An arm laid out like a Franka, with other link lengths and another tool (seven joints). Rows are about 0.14 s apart.
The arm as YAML. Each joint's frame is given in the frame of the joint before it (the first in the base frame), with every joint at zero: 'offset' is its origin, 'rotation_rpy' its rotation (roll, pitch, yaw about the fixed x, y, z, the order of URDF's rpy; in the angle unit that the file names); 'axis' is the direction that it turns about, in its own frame. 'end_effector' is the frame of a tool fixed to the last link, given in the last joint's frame.
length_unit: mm
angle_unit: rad
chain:
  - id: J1
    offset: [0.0, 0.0, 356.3]
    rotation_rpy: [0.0, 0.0, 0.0]
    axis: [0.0, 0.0, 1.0]
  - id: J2
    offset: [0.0, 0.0, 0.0]
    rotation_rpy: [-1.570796, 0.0, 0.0]
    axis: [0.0, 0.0, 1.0]
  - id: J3
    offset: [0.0, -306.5, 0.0]
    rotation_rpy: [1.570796, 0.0, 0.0]
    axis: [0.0, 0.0, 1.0]
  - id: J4
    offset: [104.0, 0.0, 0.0]
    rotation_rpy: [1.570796, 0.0, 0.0]
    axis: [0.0, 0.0, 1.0]
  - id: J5
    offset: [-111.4, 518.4, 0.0]
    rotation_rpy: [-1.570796, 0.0, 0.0]
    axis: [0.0, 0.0, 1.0]
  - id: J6
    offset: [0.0, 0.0, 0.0]
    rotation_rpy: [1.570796, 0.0, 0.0]
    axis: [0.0, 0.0, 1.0]
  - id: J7
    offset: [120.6, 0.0, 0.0]
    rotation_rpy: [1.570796, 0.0, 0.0]
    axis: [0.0, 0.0, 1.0]
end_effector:
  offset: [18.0, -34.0, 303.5]
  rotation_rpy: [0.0, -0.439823, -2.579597]
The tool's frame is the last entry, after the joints.
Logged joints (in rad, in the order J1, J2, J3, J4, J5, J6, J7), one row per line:
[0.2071, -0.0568, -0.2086, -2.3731, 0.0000, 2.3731, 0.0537]
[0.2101, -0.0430, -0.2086, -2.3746, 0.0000, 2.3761, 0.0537]
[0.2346, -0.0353, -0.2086, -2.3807, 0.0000, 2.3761, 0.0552]
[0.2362, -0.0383, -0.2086, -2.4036, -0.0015, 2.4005, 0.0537]
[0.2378, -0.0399, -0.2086, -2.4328, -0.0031, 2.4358, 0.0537]
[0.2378, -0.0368, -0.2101, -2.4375, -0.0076, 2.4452, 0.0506]
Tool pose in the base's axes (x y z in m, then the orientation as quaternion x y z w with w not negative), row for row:
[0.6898, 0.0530, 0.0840, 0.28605, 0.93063, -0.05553, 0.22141]
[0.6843, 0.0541, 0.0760, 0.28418, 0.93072, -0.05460, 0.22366]
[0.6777, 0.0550, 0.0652, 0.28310, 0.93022, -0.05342, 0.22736]
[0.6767, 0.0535, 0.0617, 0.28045, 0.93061, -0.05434, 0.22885]
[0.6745, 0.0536, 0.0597, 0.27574, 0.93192, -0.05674, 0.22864]
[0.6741, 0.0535, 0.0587, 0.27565, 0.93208, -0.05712, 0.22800]
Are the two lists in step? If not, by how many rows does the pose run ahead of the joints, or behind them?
The pose runs 2 rows ahead of the joints: the pose in row i belongs to the joints in row i + 2.
